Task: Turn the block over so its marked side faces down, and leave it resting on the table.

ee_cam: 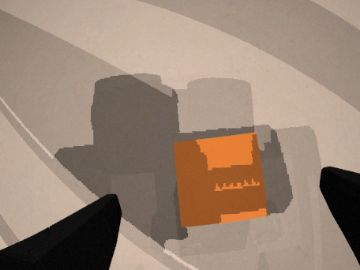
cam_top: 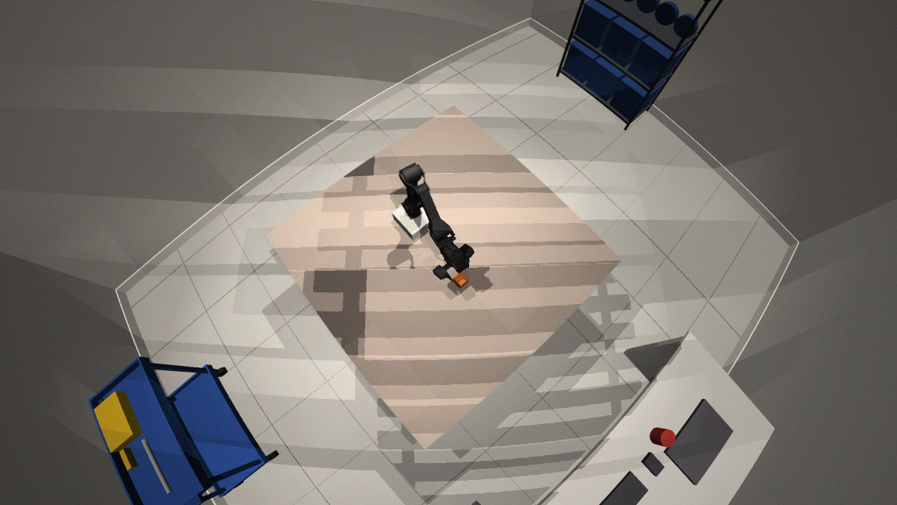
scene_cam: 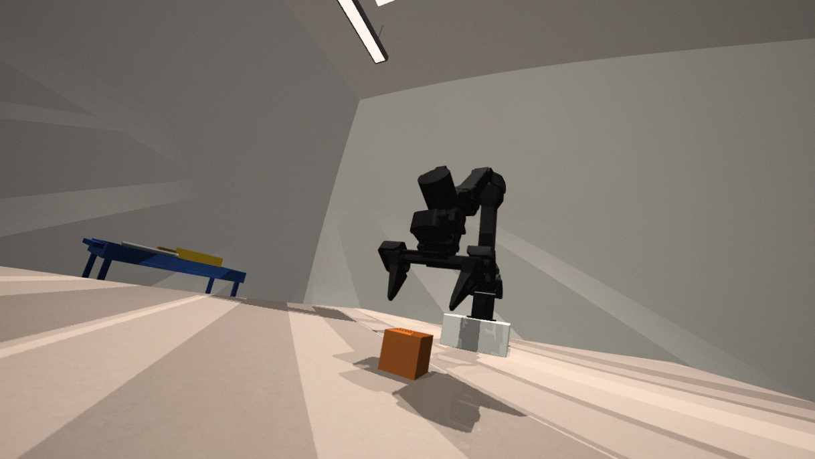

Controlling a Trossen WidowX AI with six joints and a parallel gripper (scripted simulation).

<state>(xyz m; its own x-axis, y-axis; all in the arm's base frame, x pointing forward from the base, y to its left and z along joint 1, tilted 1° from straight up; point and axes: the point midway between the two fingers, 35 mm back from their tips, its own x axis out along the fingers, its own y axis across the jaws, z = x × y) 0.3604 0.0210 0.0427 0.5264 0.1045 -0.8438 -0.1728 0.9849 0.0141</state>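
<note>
Now: the orange block 6 cm below my gripper tip.
</note>
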